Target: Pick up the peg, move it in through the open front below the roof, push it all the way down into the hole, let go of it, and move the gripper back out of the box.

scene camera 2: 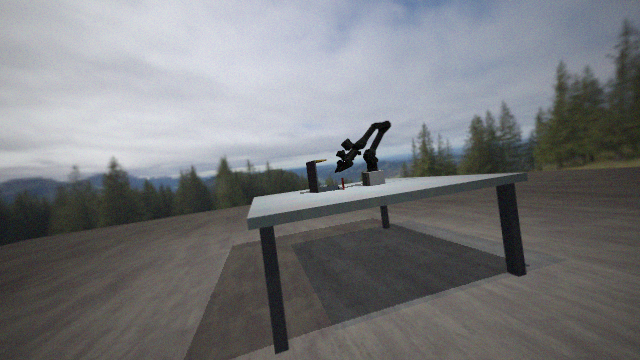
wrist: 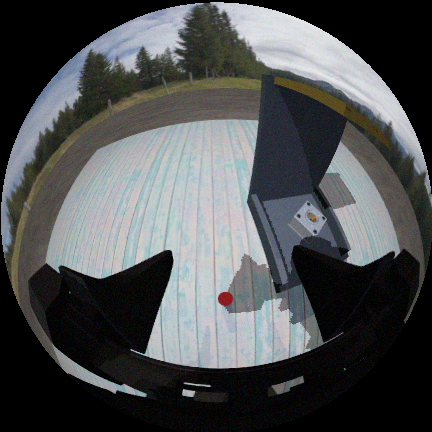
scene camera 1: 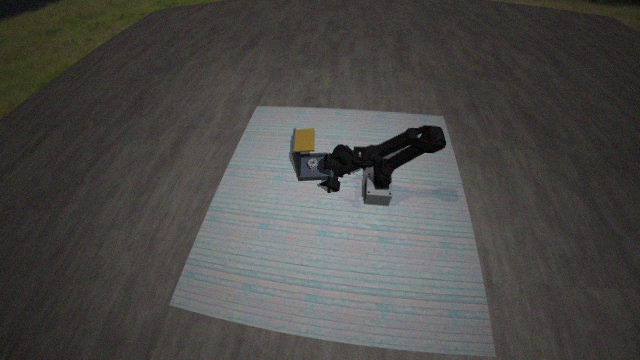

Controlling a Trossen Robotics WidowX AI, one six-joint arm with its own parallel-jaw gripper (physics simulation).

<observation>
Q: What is my gripper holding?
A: Nothing.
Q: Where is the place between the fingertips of my gripper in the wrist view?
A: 234,255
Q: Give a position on a box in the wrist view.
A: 278,212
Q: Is my gripper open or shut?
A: Open.
</observation>
